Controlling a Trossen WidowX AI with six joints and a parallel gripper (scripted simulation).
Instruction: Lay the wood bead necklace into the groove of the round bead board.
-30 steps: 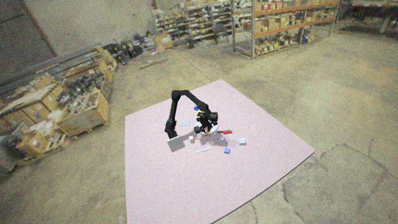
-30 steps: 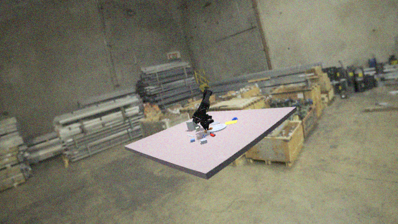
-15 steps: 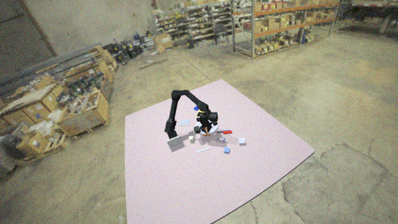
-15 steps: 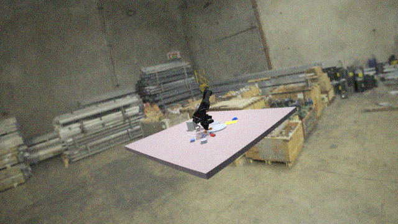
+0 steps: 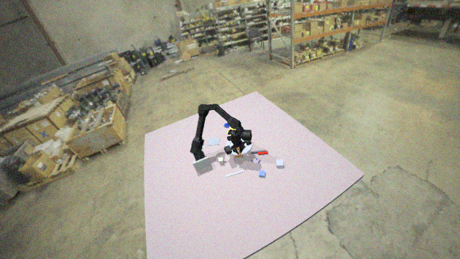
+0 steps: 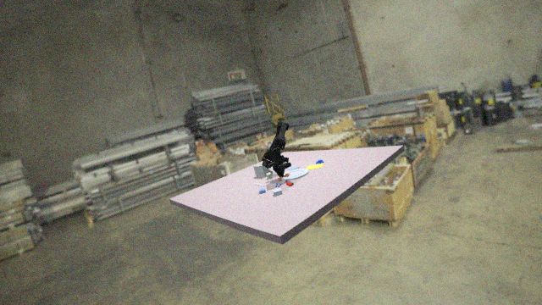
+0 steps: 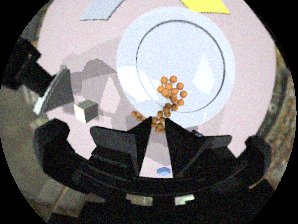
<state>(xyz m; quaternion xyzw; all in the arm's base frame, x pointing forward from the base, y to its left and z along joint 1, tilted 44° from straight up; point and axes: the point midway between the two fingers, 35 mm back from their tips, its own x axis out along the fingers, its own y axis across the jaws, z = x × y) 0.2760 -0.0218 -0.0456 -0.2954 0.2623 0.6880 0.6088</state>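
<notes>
Right now my gripper tip is 14 cm past the cream cube and 1 cm to the left of it. From my gripper tip the other things lie so: white stick 9 cm behind, 14 cm to the right, 1 cm below; then red-handled tool 14 cm ahead, 5 cm to the right, 1 cm below; then blue block 7 cm ahead, 22 cm to the right, 1 cm below.
</notes>
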